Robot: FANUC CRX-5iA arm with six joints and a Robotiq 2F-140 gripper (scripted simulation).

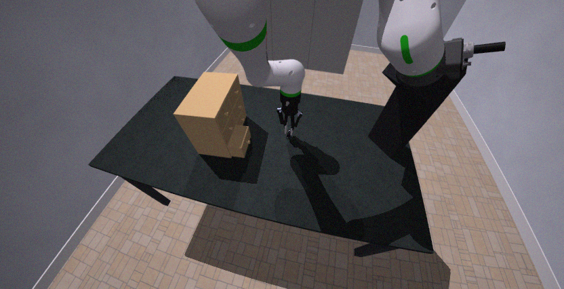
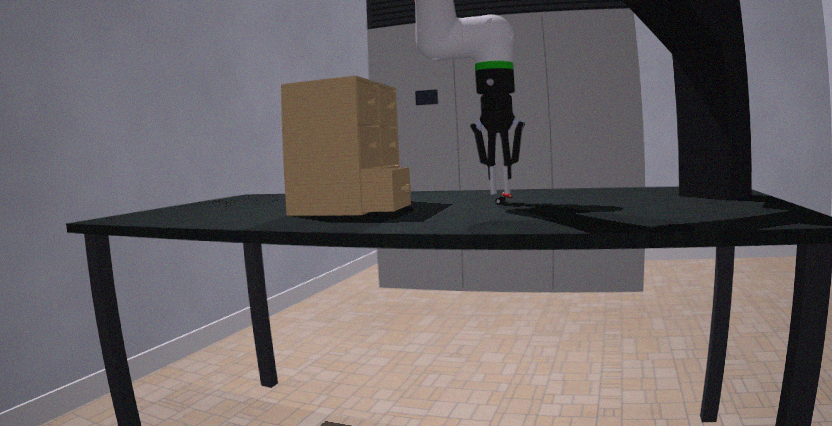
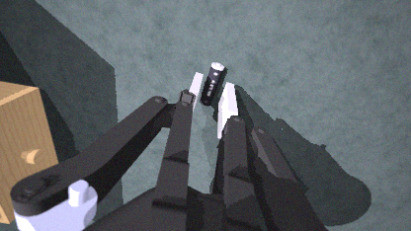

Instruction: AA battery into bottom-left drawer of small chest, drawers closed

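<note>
The black AA battery is 50 mm below my hand. From my hand the other things lie so: small red object 80 mm ahead, 130 mm to the right, 50 mm below.
</note>
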